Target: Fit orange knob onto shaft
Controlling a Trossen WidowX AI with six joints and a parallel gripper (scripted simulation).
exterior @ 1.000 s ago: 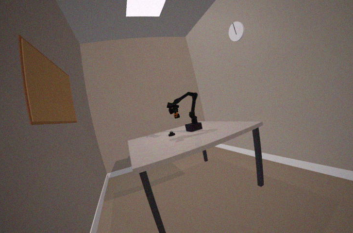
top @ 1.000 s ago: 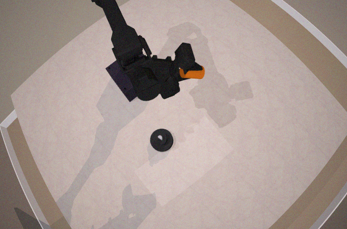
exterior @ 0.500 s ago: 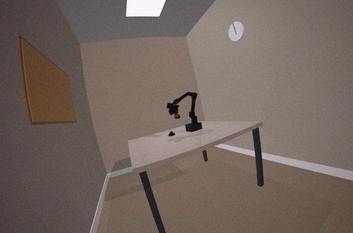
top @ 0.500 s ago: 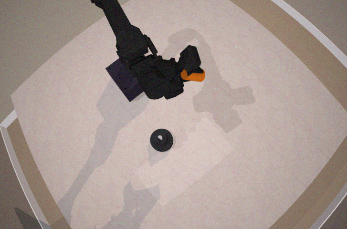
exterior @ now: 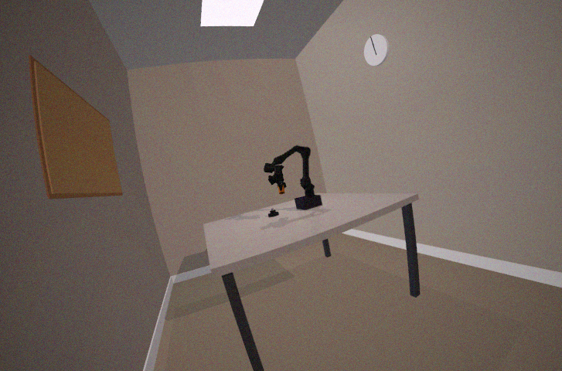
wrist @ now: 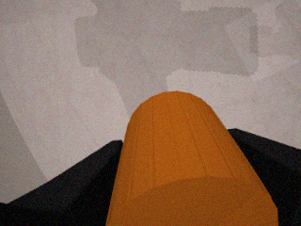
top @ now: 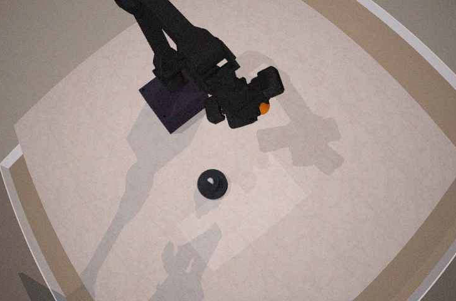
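Right now my gripper tip is 30 mm below the orange knob, 20 mm to the left of it and 10 mm past it. Round my gripper tip: round pedestal (200 mm to the right, 160 mm below, 30 mm ahead).
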